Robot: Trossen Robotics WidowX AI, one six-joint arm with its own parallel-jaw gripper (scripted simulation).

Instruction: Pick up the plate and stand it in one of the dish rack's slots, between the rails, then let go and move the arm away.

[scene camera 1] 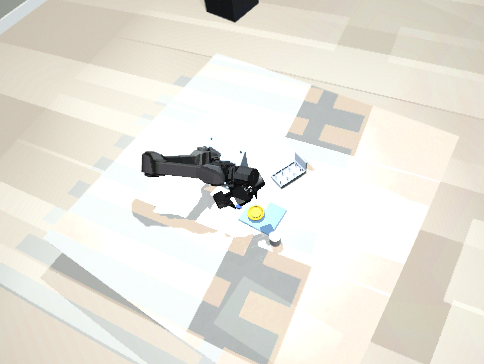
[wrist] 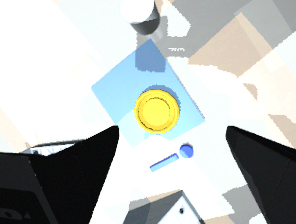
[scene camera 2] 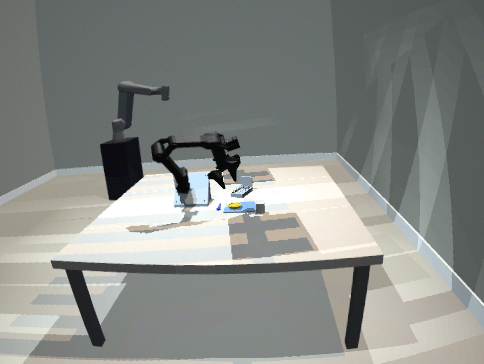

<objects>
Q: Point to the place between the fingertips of my gripper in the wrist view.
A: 171, 131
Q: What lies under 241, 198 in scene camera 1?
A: My gripper.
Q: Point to a light blue mat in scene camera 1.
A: At 273, 214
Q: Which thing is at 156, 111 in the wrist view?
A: A plate.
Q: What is my gripper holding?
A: Nothing.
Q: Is my gripper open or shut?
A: Open.
</objects>
